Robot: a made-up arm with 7 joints.
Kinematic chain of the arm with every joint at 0, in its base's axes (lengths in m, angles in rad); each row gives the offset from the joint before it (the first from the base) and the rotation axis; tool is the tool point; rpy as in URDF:
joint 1: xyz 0 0 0.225 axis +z
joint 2: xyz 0 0 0 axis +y
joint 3: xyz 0 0 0.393 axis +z
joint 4: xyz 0.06 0 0 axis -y
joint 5: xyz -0.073 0 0.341 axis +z
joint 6: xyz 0 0 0 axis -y
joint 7: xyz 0.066 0 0 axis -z
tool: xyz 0 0 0 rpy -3.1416 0 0
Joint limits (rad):
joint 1: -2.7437..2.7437
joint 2: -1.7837..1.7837
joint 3: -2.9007..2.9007
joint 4: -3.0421..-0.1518
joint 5: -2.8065..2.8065
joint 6: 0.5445..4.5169
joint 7: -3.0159..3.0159
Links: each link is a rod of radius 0.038 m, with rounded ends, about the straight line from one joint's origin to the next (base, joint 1, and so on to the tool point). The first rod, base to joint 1, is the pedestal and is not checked.
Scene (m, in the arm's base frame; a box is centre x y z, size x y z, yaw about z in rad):
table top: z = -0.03
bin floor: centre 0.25 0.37 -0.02 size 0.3 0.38 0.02 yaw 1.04
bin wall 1: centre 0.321 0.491 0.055 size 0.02 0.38 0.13 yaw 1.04
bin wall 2: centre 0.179 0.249 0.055 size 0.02 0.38 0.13 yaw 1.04
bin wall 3: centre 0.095 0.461 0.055 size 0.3 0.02 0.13 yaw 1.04
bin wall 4: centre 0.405 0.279 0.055 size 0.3 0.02 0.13 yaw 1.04
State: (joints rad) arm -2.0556 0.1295 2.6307 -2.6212 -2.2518 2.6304 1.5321
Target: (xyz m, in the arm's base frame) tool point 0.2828 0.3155 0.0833
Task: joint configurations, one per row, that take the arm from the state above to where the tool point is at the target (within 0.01 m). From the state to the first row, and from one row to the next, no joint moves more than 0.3 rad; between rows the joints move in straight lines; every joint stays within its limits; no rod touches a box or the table.
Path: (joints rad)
1: -2.0585 -0.1073 2.6692 -2.5158 -2.2309 2.5884 1.5321
2: -2.0615 -0.3441 2.7077 -2.4103 -2.2099 2.5464 1.5321
3: -2.0644 -0.5810 2.7462 -2.3049 -2.1890 2.5044 1.5321
4: -2.0674 -0.8178 2.7846 -2.1994 -2.1680 2.4624 1.5321

